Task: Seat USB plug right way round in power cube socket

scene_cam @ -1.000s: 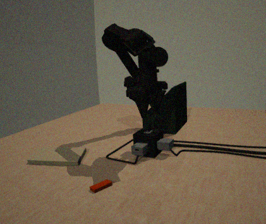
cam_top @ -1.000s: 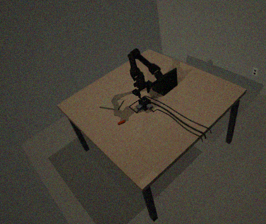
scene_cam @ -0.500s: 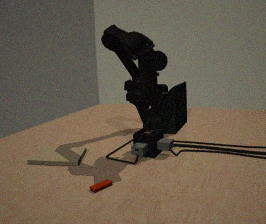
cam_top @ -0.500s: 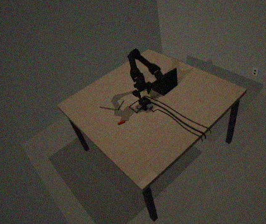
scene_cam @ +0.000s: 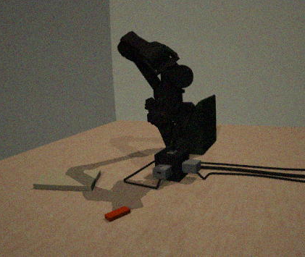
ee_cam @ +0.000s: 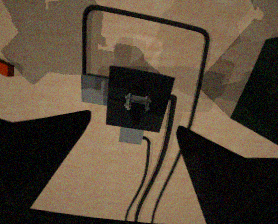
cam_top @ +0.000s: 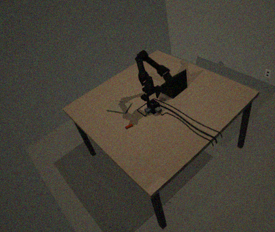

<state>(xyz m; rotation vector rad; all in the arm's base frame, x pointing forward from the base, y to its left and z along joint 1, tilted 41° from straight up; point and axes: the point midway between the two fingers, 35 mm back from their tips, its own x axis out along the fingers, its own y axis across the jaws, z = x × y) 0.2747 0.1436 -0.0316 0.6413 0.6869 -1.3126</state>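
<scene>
Right now the USB plug is 20 mm below my gripper tip and 10 mm to the right of it. From my gripper tip the other things lie so: orange block: 270 mm ahead, 100 mm below, 10 mm to the left.
</scene>
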